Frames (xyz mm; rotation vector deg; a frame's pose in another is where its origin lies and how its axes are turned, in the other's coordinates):
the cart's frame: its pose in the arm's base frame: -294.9 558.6 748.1 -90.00 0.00 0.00
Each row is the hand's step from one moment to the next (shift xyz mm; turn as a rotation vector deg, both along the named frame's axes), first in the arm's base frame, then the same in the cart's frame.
Working: the arm's base frame: its pose in the cart's frame: 294.9 748.1 -558.6 90.00 0.00 0.00

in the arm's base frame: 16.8 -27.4 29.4 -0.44 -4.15 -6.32
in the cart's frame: 16.8 -29.4 -27.4 -0.44 6.32 -4.15
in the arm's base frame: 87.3 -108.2 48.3 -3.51 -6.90 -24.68
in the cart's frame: 87.3 -48.3 -108.2 -3.51 24.68 -6.90
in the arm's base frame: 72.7 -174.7 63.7 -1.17 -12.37 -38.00
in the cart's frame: 72.7 -63.7 -174.7 -1.17 38.00 -12.37
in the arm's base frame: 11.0 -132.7 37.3 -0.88 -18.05 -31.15
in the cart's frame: 11.0 -37.3 -132.7 -0.88 31.15 -18.05
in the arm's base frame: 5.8 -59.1 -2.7 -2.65 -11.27 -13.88
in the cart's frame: 5.8 2.7 -59.1 -2.65 13.88 -11.27
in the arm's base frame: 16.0 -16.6 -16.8 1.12 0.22 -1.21
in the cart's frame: 16.0 16.8 -16.6 1.12 1.21 0.22
